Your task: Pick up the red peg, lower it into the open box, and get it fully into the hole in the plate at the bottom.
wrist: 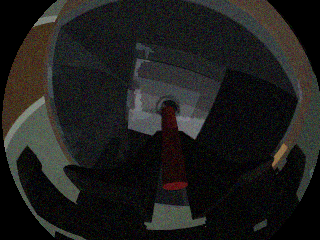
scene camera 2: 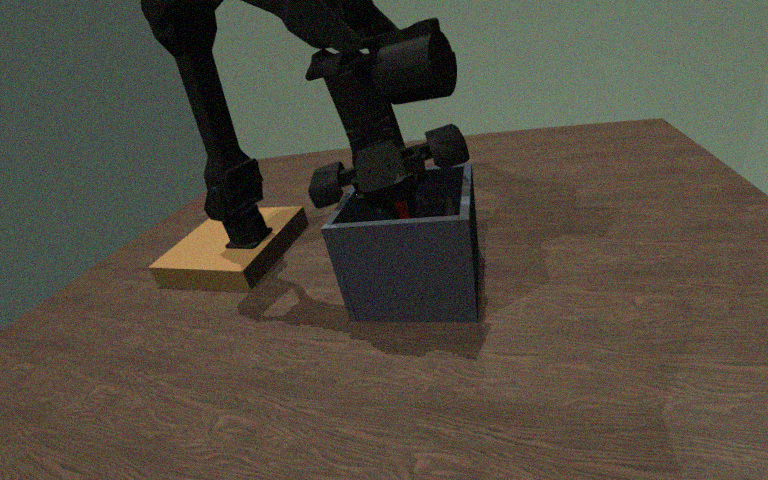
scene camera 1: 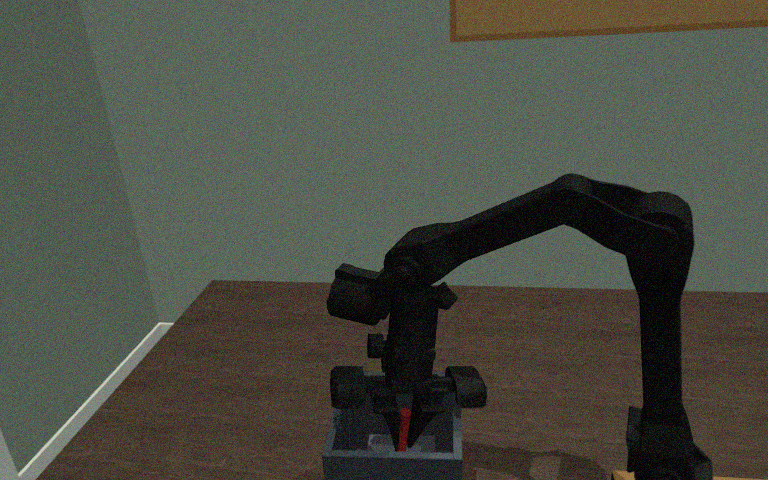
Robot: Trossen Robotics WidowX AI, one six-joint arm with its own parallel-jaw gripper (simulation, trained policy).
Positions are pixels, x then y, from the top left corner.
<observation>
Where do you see a blue-grey box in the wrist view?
90, 68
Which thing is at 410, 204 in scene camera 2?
The gripper.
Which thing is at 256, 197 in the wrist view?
The gripper.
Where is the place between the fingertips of the gripper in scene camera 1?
402, 446
</observation>
